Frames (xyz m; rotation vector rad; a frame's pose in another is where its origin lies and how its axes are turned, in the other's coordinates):
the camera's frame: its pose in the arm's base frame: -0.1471 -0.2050 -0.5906 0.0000 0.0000 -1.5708
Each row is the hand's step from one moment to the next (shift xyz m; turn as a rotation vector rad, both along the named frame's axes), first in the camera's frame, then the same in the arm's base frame.
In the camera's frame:
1: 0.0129 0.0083 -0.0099 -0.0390 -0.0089 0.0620
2: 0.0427 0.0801 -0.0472 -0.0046 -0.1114 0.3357
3: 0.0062 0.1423 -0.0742 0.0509 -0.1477 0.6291
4: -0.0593 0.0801 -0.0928 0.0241 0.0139 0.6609
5: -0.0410 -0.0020 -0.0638 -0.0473 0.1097 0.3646
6: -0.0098 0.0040 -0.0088 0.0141 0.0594 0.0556
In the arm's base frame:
1: 0.0083 -0.0129 -0.0099 -0.0089 0.0390 0.0620
2: 0.0801 -0.0427 -0.0472 -0.1114 0.0046 0.3357
3: 0.1423 -0.0062 -0.0742 -0.1477 -0.0509 0.6291
4: 0.0801 0.0593 -0.0928 0.0139 -0.0241 0.6609
5: -0.0020 0.0410 -0.0638 0.1097 0.0473 0.3646
6: 0.0040 0.0098 -0.0088 0.0594 -0.0141 0.0556

